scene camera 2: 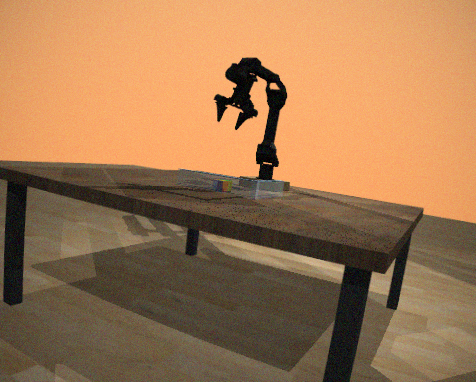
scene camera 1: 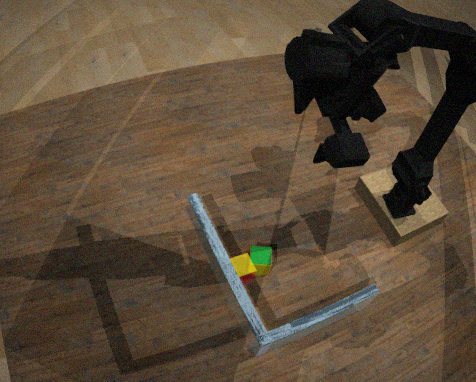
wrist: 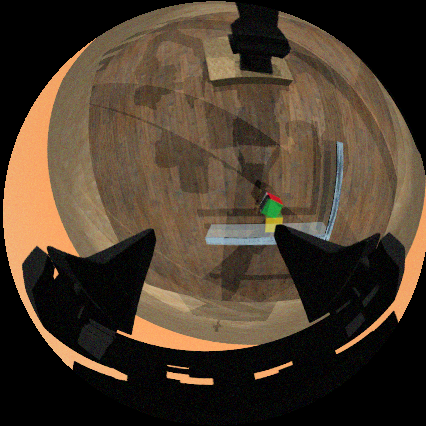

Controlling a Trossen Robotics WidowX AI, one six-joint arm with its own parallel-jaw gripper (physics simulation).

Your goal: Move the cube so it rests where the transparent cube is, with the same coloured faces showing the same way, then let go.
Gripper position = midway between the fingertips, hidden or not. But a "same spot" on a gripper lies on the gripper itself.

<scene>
gripper: scene camera 2; scene camera 1; wrist 215,233
same spot on gripper: (scene camera 2: 221,106) = (scene camera 1: 303,89)
same spot on grey L-shaped rail: (scene camera 1: 260,341) = (scene camera 2: 254,181)
</scene>
